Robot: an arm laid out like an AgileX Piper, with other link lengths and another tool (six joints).
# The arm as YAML. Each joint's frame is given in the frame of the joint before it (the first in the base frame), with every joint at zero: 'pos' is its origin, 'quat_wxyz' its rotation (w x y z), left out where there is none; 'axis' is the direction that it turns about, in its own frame. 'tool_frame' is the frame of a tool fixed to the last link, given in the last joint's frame.
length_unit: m
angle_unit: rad
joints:
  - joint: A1
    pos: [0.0, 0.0, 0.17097]
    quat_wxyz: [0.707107, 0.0, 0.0, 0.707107]
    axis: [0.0, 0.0, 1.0]
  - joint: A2
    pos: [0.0, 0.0, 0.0]
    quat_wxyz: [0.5, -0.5, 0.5, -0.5]
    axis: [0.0, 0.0, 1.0]
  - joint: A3
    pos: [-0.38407, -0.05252, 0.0]
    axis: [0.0, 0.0, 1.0]
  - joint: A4
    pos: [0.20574, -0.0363, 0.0]
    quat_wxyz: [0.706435, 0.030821, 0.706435, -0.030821]
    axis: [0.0, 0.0, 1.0]
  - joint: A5
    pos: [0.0, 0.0, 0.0]
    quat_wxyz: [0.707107, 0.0, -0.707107, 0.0]
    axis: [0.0, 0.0, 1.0]
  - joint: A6
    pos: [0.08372, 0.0, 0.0]
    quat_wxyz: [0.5, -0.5, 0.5, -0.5]
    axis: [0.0, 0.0, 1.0]
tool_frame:
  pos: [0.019, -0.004, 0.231]
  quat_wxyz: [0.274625, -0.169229, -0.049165, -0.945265]
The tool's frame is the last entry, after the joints.
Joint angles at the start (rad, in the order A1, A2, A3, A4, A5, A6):
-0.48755 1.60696 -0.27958 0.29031 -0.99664 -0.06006
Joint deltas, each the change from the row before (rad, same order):
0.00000 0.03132 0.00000 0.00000 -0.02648 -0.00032
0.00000 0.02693 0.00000 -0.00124 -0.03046 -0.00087
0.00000 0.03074 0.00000 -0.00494 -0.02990 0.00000
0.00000 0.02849 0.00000 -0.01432 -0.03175 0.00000
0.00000 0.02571 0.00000 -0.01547 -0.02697 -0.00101
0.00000 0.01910 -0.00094 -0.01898 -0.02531 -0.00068
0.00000 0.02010 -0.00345 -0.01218 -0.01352 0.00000
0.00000 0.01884 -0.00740 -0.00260 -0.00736 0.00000
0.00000 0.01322 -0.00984 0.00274 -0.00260 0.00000
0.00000 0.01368 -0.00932 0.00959 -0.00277 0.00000
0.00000 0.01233 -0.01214 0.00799 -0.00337 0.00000
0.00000 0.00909 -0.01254 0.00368 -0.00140 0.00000
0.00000 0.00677 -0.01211 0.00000 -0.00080 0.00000
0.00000 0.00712 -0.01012 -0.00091 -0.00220 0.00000
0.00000 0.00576 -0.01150 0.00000 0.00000 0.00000
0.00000 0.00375 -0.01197 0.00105 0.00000 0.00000
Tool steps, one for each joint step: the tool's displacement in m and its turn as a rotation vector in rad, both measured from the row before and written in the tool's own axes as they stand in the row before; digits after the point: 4 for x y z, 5 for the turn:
0.0060 -0.0024 0.0051 0.00277 0.00078 -0.00946
0.0034 -0.0005 0.0048 -0.00260 -0.00544 -0.00770
0.0058 -0.0005 0.0047 -0.00377 -0.00029 -0.00926
0.0058 0.0026 0.0040 -0.01420 0.00065 -0.00908
0.0062 0.0027 0.0031 -0.01485 0.00350 -0.00906
0.0041 0.0050 0.0025 -0.02057 0.00077 -0.00558
0.0062 0.0019 0.0026 -0.00966 0.00707 -0.00516
0.0051 -0.0003 0.0035 -0.00063 0.00403 -0.00330
0.0025 -0.0007 0.0037 0.00275 -0.00075 -0.00067
0.0019 -0.0027 0.0040 0.00920 -0.00317 -0.00060
0.0008 -0.0012 0.0046 0.00569 -0.00638 0.00098
0.0003 0.0004 0.0041 0.00116 -0.00567 0.00183
0.0001 0.0017 0.0036 -0.00267 -0.00502 0.00227
0.0005 0.0016 0.0031 -0.00310 -0.00394 0.00152
0.0000 0.0016 0.0033 -0.00248 -0.00464 0.00229
-0.0012 0.0019 0.0033 -0.00261 -0.00712 0.00335

